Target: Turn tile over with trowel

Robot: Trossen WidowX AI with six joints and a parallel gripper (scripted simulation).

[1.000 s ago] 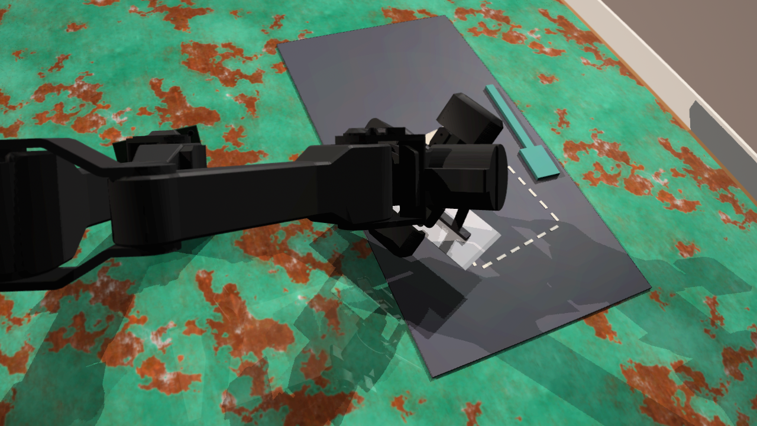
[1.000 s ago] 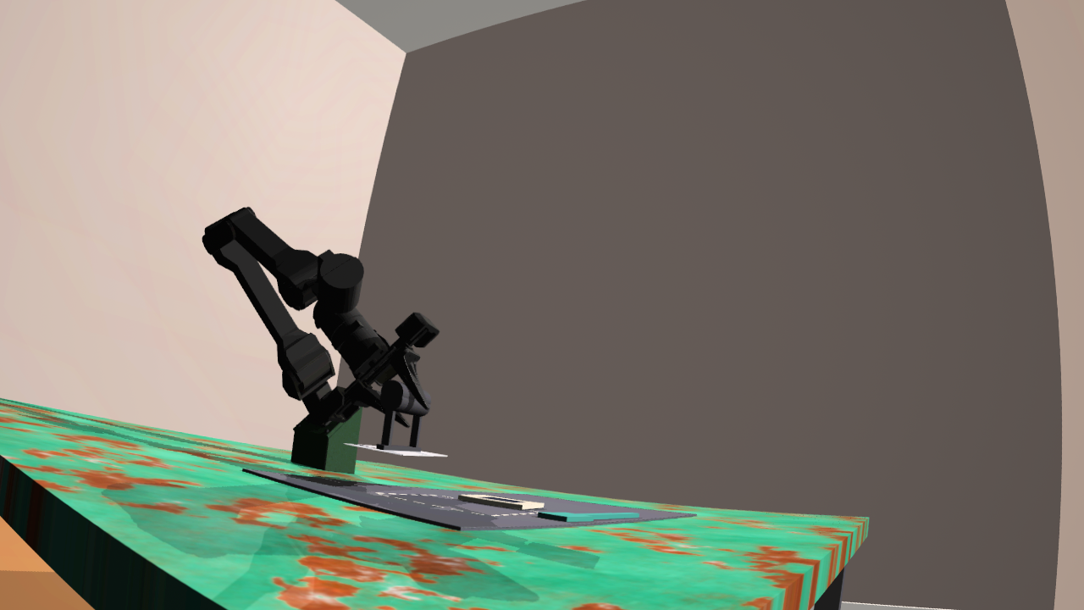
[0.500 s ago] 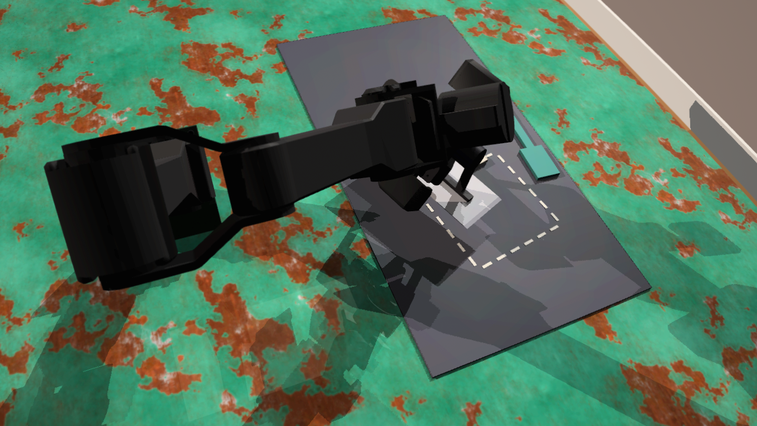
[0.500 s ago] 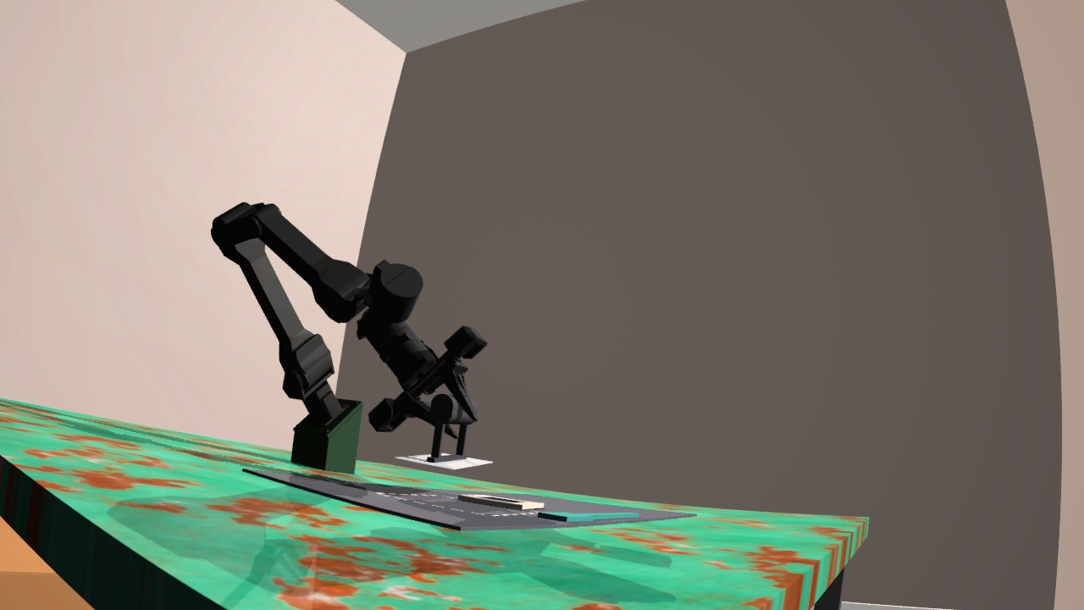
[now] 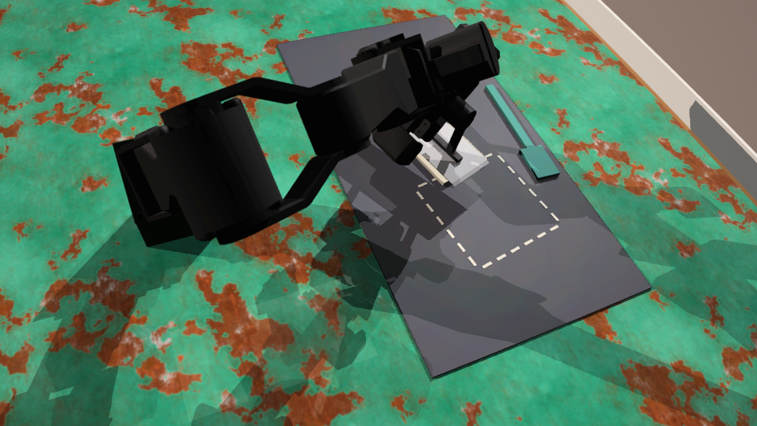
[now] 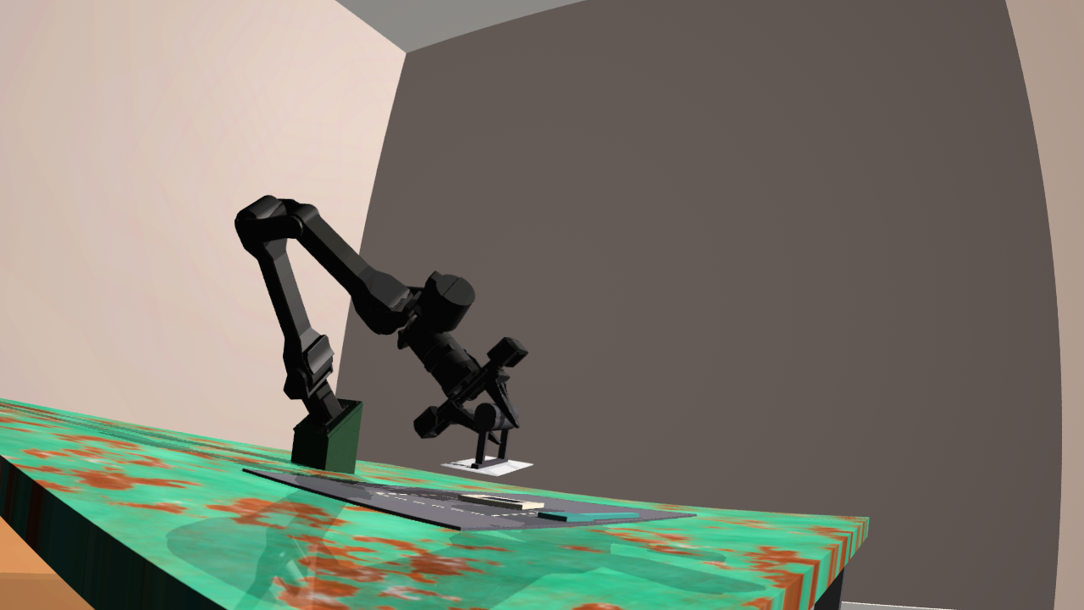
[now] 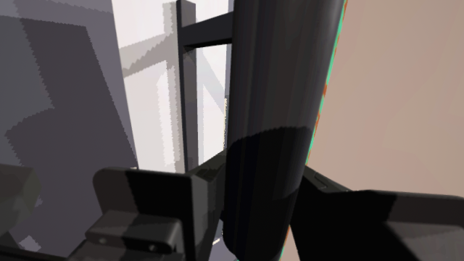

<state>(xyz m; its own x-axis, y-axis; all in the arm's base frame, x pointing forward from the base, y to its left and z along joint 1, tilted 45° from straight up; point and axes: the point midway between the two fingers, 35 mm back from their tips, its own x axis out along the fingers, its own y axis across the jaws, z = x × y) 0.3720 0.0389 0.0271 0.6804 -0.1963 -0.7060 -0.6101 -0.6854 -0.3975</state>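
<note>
The cream tile lies 9 cm below my gripper tip, 1 cm to the right of it and 1 cm ahead of it. Round my gripper tip: mat (12 cm below, 1 cm to the left); teal flat tool (14 cm ahead, 9 cm below).
</note>
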